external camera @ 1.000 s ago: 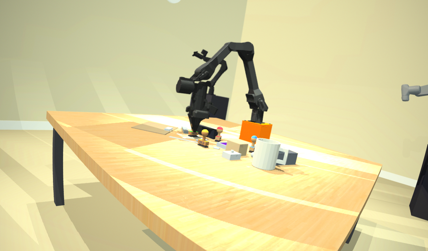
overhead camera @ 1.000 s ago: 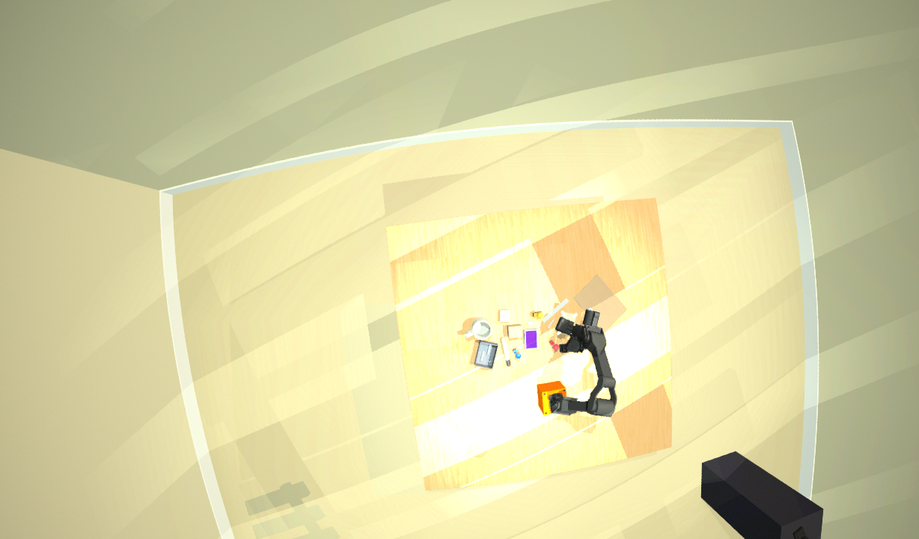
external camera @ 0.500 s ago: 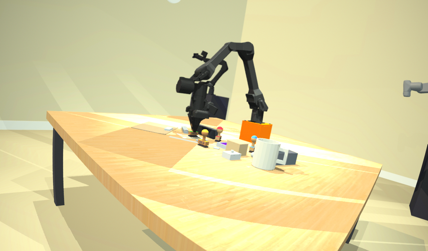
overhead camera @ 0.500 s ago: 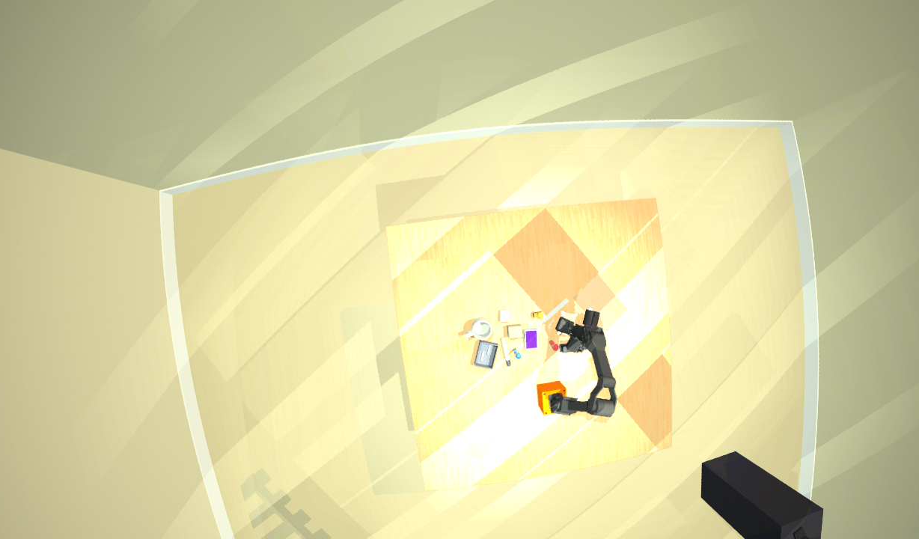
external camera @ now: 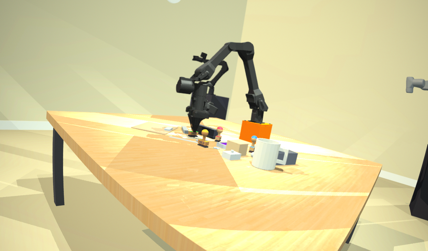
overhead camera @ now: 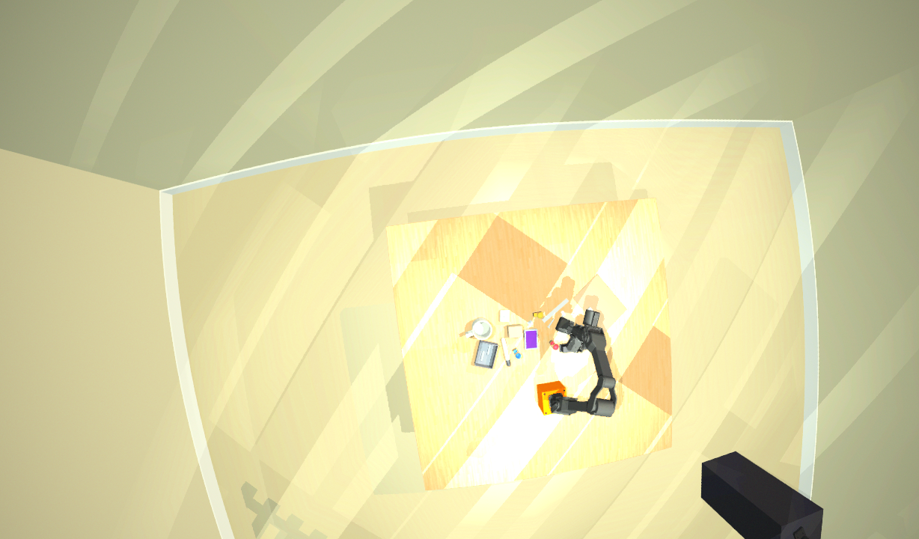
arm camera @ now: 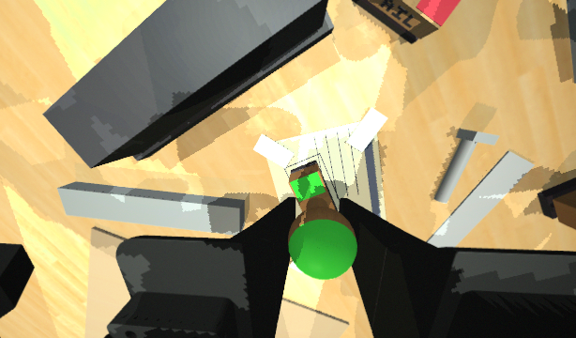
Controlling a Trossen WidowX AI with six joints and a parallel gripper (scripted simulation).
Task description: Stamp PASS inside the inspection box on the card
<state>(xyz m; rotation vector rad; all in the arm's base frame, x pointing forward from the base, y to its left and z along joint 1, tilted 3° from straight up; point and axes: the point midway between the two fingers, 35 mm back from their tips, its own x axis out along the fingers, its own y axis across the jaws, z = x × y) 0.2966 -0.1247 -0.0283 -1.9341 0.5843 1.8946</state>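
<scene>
Now: gripper tip right at the green-knobbed PASS stamp. The rest, counted from my gripper tip: metal strip: 9 cm ahead, 5 cm to the left, 2 cm below; then white card: 1 cm ahead, 2 cm below; then small bolt: 3 cm ahead, 9 cm to the left, 2 cm below.
</scene>
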